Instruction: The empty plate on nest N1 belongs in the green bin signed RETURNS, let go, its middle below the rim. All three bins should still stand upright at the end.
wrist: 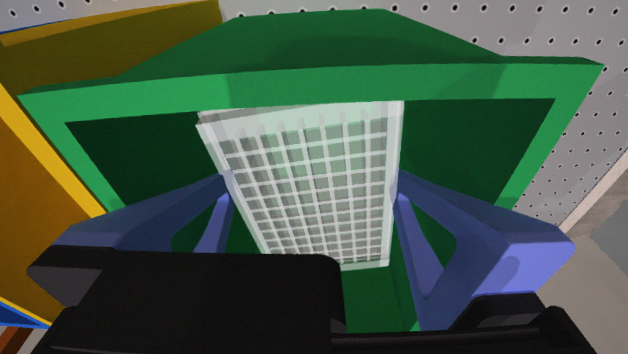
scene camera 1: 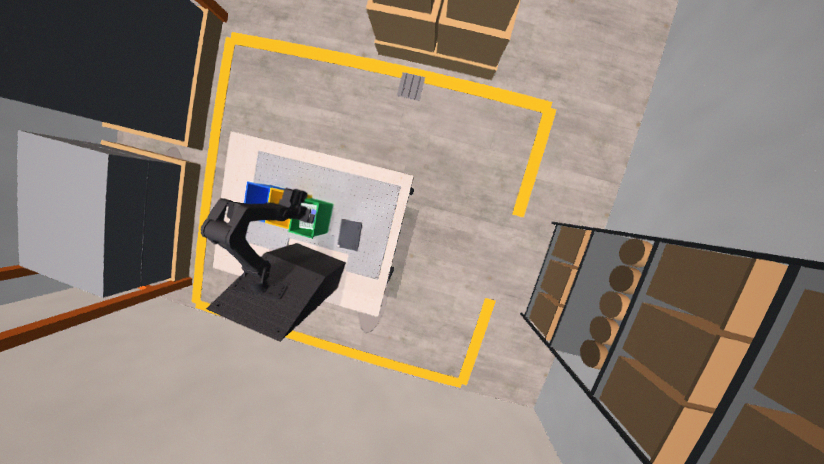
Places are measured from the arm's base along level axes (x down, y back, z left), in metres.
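Where they show: gripper, fingertip midpoint: [wrist: 313, 178] [scene camera 1: 309, 213]; arm's base, link origin: [scene camera 1: 260, 288].
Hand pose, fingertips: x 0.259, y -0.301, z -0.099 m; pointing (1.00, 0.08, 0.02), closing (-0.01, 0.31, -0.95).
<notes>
Each offset is from my fingertips to the top centre of the thing. "spot": to the spot under its first point. Level surfaces: height alone.
My gripper [scene camera 1: 310, 215] [wrist: 313, 178] is shut on a clear, gridded plate {dx -0.014, dy +0.015, dz +0.002 m} [wrist: 310, 200], a blue finger on each long side. The plate is slightly skewed between the fingers. In the wrist view it lies within the opening of the green bin {dx -0.050, dy +0.018, dz +0.005 m} [scene camera 1: 325, 217] [wrist: 360, 82], with its far edge passing behind the bin's rim. Green bin floor shows past the plate's near end. Black gripper parts hide part of the plate's near end. The bin stands upright. No RETURNS lettering is readable.
A yellow bin {dx -0.050, dy -0.029, dz +0.128 m} [scene camera 1: 280, 224] [wrist: 40, 200] stands directly beside the green one, with a blue bin {dx -0.050, dy -0.063, dz +0.254 m} [scene camera 1: 257, 193] [wrist: 17, 315] beyond it. A dark grey flat pad {spot: dx +0.118, dy +0.130, dz -0.170 m} [scene camera 1: 350, 235] lies on the perforated board {dx +0.129 m} [scene camera 1: 369, 195] [wrist: 550, 25] on the other side. The black arm base block [scene camera 1: 271, 299] is nearby.
</notes>
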